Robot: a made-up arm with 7 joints.
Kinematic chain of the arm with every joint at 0, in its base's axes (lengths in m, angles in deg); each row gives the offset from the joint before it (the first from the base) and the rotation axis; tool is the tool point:
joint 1: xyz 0 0 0.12 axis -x
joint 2: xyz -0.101 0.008 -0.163 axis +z
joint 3: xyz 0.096 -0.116 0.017 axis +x
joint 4: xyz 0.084 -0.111 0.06 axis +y
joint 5: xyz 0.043 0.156 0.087 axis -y
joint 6: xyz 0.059 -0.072 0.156 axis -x
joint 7: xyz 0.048 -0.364 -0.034 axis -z
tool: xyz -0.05 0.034 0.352
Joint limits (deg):
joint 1: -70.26..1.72
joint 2: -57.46..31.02
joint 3: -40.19..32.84
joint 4: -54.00..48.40
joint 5: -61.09..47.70
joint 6: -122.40..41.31
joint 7: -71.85..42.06
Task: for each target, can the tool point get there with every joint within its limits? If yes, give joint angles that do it. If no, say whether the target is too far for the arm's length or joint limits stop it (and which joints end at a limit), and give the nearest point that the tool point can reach.
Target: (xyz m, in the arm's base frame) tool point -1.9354 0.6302 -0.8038
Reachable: no: too far | nearest point -0.7451 0.1367 -0.1994 | short by 1.423 m
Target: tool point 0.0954 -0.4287 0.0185
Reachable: yes | joints -25.10 -8.90 -32.61 -37.36 -24.27 -85.36 21.32
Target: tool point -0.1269 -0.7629 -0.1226
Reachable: yes | joints -26.14 -17.93 24.30 -1.69 6.32 -15.64 -57.48
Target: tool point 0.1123 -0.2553 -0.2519
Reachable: yes | joints -30.12 -13.24 -26.77 -19.43 -9.03 -109.87 -62.91
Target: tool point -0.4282 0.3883 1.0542
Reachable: no: joint limits stop it (at a limit: joint 2, joint 3, joint 6, joint 7) | nearest point -0.2249 0.2395 0.6961 | short by 0.438 m
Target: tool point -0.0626 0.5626 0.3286
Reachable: no: joint limits stop it (at a limit: joint 1, joint 2, joint 3, joint 4, joint 6, joint 7) | nearest point -0.1437 0.4054 0.3765 | short by 0.183 m
